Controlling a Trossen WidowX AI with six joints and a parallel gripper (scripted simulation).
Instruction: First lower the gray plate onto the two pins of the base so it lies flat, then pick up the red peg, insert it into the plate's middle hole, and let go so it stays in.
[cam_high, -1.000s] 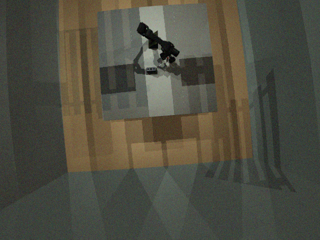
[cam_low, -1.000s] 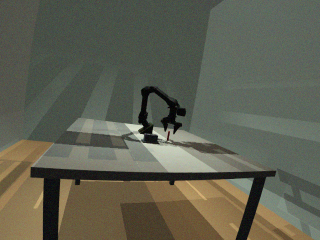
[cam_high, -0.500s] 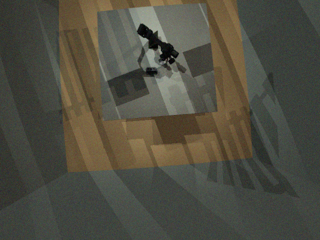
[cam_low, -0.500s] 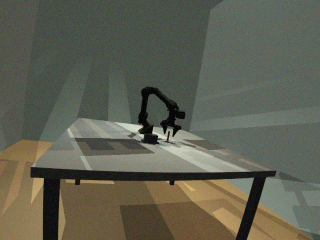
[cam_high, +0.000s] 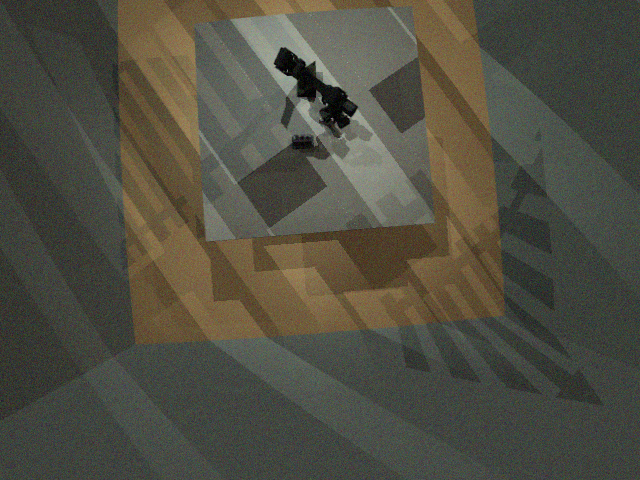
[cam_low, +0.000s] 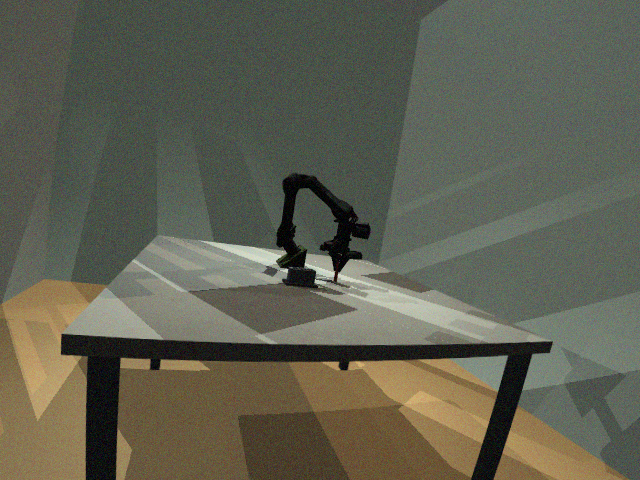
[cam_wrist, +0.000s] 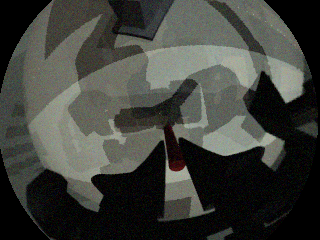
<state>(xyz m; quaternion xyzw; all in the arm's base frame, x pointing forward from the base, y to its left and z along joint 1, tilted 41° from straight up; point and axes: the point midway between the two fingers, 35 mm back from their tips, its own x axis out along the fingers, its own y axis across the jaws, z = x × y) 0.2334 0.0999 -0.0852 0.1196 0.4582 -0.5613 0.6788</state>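
Right now my gripper tip is 18 cm to the left of the plate and 11 cm short of it. From my gripper tip the other things lie so: base 18 cm to the right, 11 cm ahead, 3 cm below; red peg right at my gripper tip.
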